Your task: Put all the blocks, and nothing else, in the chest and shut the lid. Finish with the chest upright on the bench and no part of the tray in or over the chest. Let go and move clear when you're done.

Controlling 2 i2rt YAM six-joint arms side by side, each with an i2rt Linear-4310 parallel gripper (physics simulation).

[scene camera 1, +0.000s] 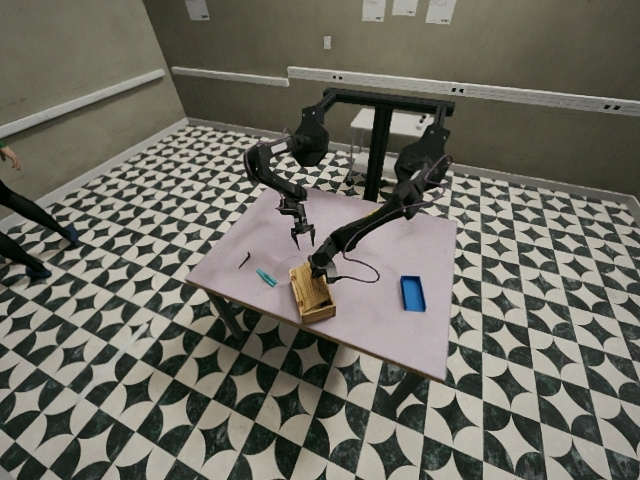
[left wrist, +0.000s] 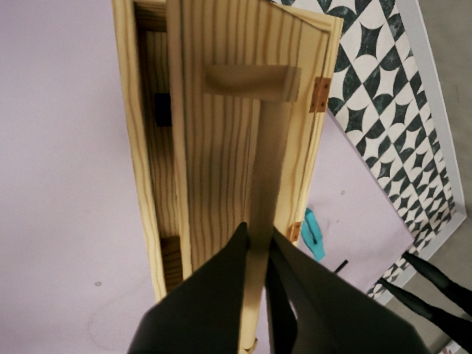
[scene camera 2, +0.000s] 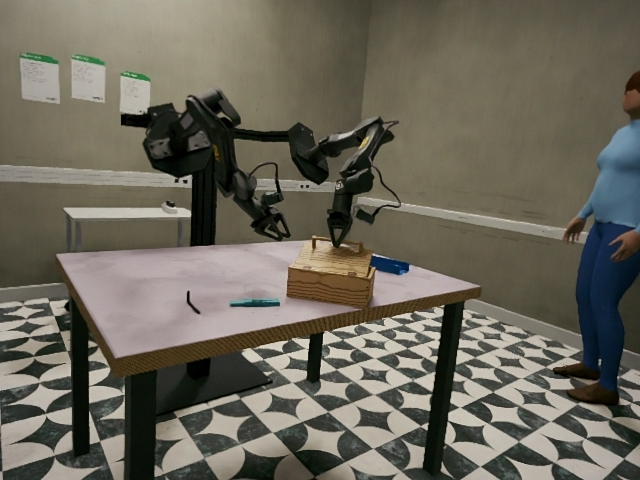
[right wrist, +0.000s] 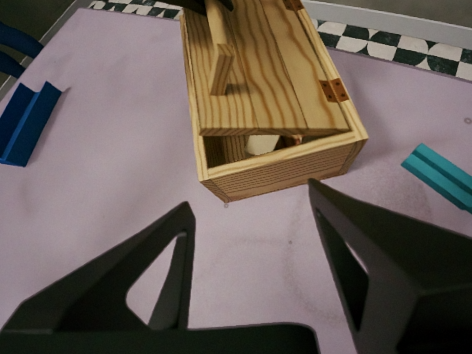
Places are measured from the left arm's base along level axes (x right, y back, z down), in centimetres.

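Pixels of known places: left gripper, fingertip midpoint: [scene camera 1: 313, 278] [left wrist: 255, 231] [scene camera 2: 335, 247] [right wrist: 225, 11]; right gripper, fingertip midpoint: [scene camera 1: 306, 248] [scene camera 2: 285, 238] [right wrist: 247, 199]; left arm's base, origin of the base link: [scene camera 1: 421, 167] [scene camera 2: 311, 158]; right arm's base, origin of the base link: [scene camera 1: 308, 144] [scene camera 2: 179, 146].
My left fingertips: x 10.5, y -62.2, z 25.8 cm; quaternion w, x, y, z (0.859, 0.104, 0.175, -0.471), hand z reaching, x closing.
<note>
Ahead of a thing's pixels: the offset from my left fingertips to its top centre. "pt": to the spot under its first point. Level surfaces: height alone.
The wooden chest @[dx +0.6, dy -1.1, dz -2.4 cm] [scene camera 1: 317, 314] [scene camera 2: 328, 287] [left wrist: 134, 150] [right wrist: 287, 172] stands upright. Its lid [scene camera 1: 310, 293] [scene camera 2: 336, 258] [right wrist: 265, 90] slopes over the opening, part-way down, leaving a gap. A dark blue block @[dx -5.4, dy -0.1, dz +11.3 cm] [left wrist: 163, 110] shows in the gap. A cream block @[dx +5.8, dy +3.5, dz +10.7 cm] [right wrist: 262, 144] and part of a reddish block @[pt dx +7.5, dy -0.6, dz +13.9 cm] [right wrist: 297, 139] lie inside. My left gripper [scene camera 1: 315, 274] [scene camera 2: 337, 245] is shut, with its tips at the lid's handle [left wrist: 272, 150] [right wrist: 222, 65]. My right gripper [scene camera 1: 305, 246] [right wrist: 247, 199] is open and empty, above the bench beside the chest. The blue tray @[dx -33.2, dy +28.7, dz +11.1 cm] [scene camera 1: 412, 292] [scene camera 2: 390, 266] [right wrist: 30, 125] lies apart from the chest.
A teal tool @[dx +24.6, dy -7.2, dz +13.3 cm] [scene camera 1: 266, 277] [scene camera 2: 254, 302] [left wrist: 313, 235] [right wrist: 442, 175] lies near the chest's hinge side. A black bent rod @[dx +40.3, dy -7.8, dz +11.3 cm] [scene camera 1: 244, 259] [scene camera 2: 191, 302] lies beyond it. The chest stands close to an edge of the bench @[dz +14.5 cm] [scene camera 1: 361, 330].
</note>
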